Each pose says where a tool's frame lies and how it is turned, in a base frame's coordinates. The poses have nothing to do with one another.
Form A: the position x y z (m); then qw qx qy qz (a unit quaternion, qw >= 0).
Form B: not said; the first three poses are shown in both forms.
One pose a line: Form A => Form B
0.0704, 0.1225, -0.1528, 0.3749, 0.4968, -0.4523, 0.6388 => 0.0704, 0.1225, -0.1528, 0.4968, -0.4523, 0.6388, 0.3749
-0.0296, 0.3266, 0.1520, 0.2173, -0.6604, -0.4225, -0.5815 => -0.0296, 0.3266, 0.1520, -0.6604, -0.4225, -0.5815, 0.2173
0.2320, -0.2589, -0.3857, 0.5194, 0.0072, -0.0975, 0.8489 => 0.2320, -0.2589, -0.3857, 0.0072, -0.0975, 0.8489, 0.5194
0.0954, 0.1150, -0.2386, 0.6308, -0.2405, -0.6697, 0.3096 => 0.0954, 0.1150, -0.2386, -0.2405, -0.6697, 0.3096, 0.6308
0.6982, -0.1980, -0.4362, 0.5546, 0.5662, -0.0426, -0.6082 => 0.6982, -0.1980, -0.4362, 0.5662, -0.0426, -0.6082, 0.5546
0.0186, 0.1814, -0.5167, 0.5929, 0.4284, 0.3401, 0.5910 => 0.0186, 0.1814, -0.5167, 0.4284, 0.3401, 0.5910, 0.5929
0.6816, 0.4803, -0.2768, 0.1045, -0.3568, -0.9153, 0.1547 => 0.6816, 0.4803, -0.2768, -0.3568, -0.9153, 0.1547, 0.1045
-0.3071, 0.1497, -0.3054, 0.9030, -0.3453, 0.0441, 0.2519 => -0.3071, 0.1497, -0.3054, -0.3453, 0.0441, 0.2519, 0.9030
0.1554, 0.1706, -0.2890, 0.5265, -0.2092, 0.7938, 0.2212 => 0.1554, 0.1706, -0.2890, -0.2092, 0.7938, 0.2212, 0.5265
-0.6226, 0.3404, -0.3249, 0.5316, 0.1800, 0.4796, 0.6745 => -0.6226, 0.3404, -0.3249, 0.1800, 0.4796, 0.6745, 0.5316
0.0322, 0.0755, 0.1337, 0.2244, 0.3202, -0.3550, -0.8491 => 0.0322, 0.0755, 0.1337, 0.3202, -0.3550, -0.8491, 0.2244
